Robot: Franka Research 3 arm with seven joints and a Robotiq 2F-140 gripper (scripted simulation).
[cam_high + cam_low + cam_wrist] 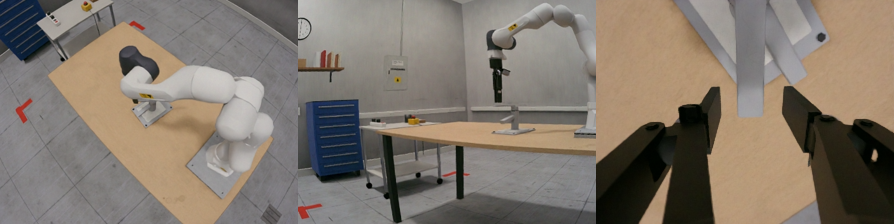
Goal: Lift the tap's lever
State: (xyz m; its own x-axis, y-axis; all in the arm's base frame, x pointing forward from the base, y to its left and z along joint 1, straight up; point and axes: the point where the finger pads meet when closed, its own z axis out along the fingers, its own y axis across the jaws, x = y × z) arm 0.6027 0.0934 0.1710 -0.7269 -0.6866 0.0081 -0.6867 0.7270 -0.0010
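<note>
Right now the flat lever is 5 cm below my hand, 3 cm to the right of it and 3 cm behind it. Also, from my hand: grey tap 9 cm below, 5 cm to the right, 5 cm behind.
</note>
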